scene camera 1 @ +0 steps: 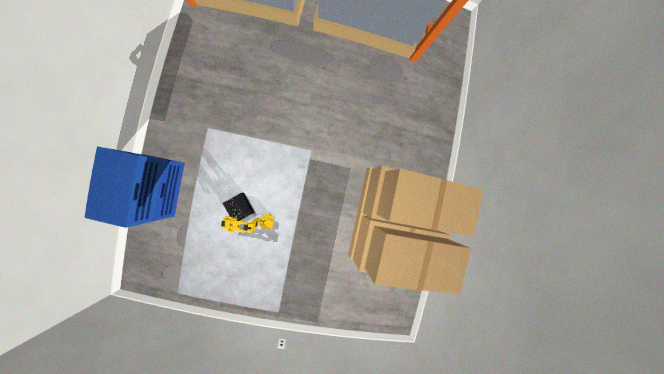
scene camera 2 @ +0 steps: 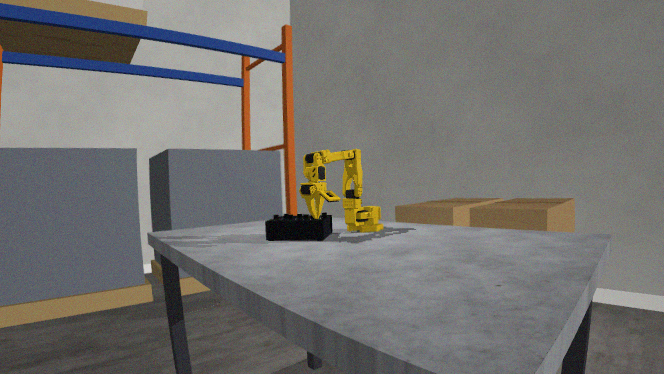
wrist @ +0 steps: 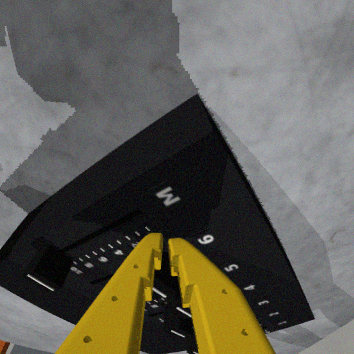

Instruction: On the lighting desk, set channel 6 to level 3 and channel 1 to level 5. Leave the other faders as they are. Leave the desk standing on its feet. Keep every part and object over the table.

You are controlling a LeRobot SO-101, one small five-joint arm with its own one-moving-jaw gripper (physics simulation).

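Places are measured from the arm's base along level axes (x ahead, y left, z up), in centimetres.
Pixels of known places: hand, its tool point: (scene camera 1: 236,218) (scene camera 2: 316,217) (wrist: 161,246); arm's base, origin of its link: (scene camera 1: 264,220) (scene camera 2: 360,230).
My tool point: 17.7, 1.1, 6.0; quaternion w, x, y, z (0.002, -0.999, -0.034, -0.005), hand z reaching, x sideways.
Observation:
For each thing: its middle in the pictures, then the offset to it from my tool point, as dx, dy, dz. Level surfaces: height alone.
- black lighting desk, middle of its body: (wrist: 166,280) (scene camera 2: 300,225) (scene camera 1: 238,207) +0.6, -6.9, -2.6
- M fader knob, middle of its body: (wrist: 47,268) -4.4, -1.9, +0.2
- grey table, height of its surface: dz -6.0
The black lighting desk (scene camera 1: 239,206) (scene camera 2: 298,230) (wrist: 255,235) stands upright on the table. In the wrist view its M label and channel labels 6 to 1 show along one edge. The M fader knob (wrist: 51,265) is at the high-number end of its scale. My gripper (scene camera 2: 317,218) (wrist: 166,239) is shut, with nothing between its jaws. Its tips are low at the desk's top, near channel 6, at the side of the slots near the labels. The jaws hide most of the channel 6 slot. Several other knobs with white lines show partly between and behind the jaws; their levels cannot be read.
The grey table (scene camera 1: 250,280) (scene camera 2: 425,280) carries the desk and my yellow arm's base (scene camera 1: 268,221) (scene camera 2: 367,220). Off the table are a blue cabinet (scene camera 1: 115,187), cardboard boxes (scene camera 1: 415,200) (scene camera 2: 520,212) and an orange rack post (scene camera 2: 288,120).

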